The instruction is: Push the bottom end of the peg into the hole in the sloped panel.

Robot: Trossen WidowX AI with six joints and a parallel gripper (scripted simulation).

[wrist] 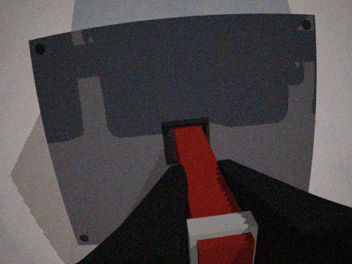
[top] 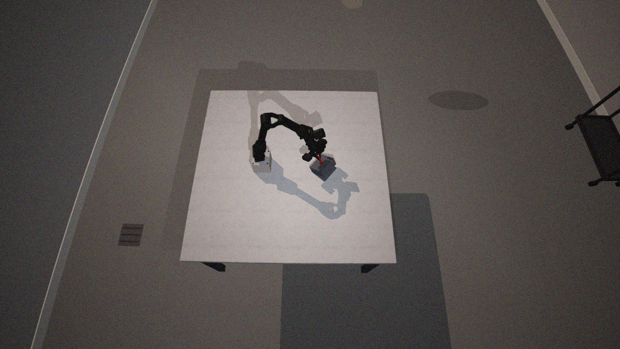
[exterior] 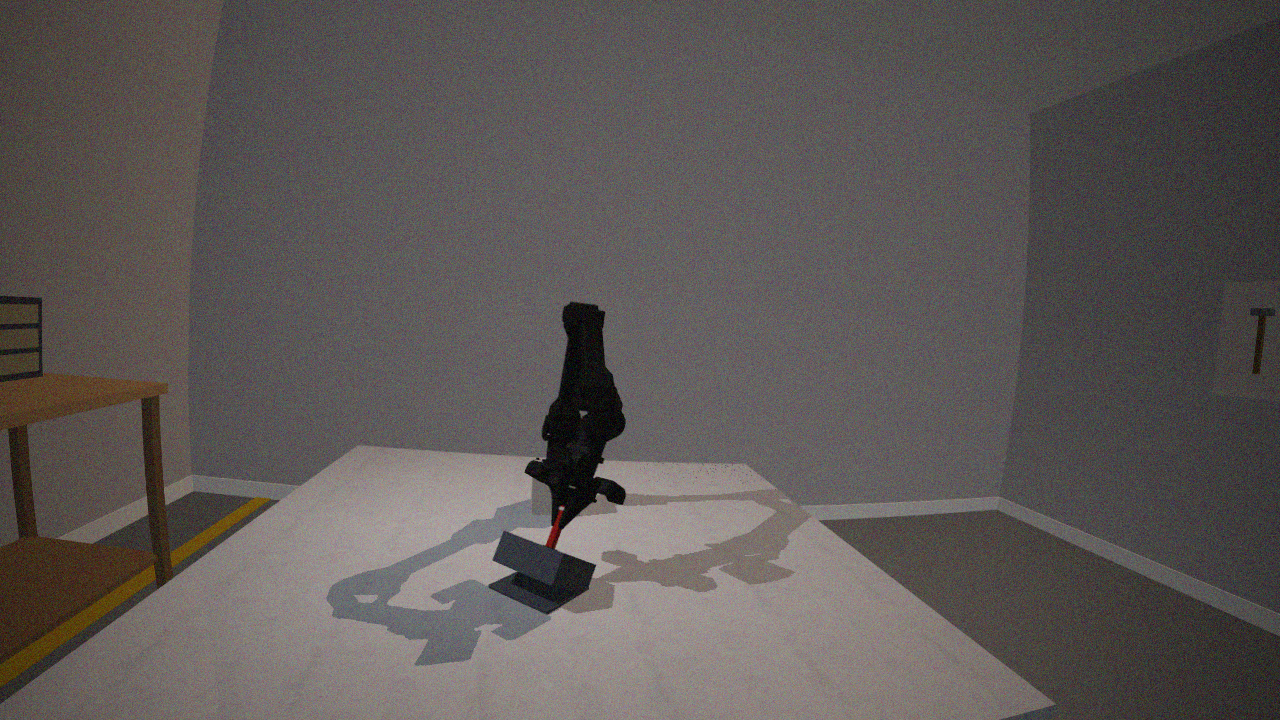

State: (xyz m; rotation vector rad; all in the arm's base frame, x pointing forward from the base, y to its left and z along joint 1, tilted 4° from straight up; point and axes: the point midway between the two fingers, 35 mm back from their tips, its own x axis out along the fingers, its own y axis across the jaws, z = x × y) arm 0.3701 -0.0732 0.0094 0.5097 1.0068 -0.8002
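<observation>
The panel lies 6 cm below my gripper tip, 2 cm to the right of it and 2 cm ahead of it. The rest, counted from my gripper tip: peg (1 cm to the left, 1 cm behind, 1 cm above).
</observation>
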